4 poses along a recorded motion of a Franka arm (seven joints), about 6.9 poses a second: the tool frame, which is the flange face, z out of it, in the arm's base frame.
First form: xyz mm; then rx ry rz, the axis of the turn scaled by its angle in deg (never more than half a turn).
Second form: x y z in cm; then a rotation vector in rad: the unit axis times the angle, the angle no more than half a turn. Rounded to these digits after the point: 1 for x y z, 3 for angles.
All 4 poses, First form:
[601, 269, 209, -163.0, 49.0, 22.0]
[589, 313, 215, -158.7, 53.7, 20.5]
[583, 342, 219, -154.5, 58.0, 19.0]
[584, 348, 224, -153.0, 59.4, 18.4]
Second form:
[60.1, 26.9, 20.9, -2.845, 0.855, 0.384]
[58.9, 31.3, 21.5, -2.770, 0.937, 0.358]
[58.3, 34.2, 21.9, -2.697, 1.012, 0.332]
[58.4, 34.8, 22.4, -2.670, 1.037, 0.321]

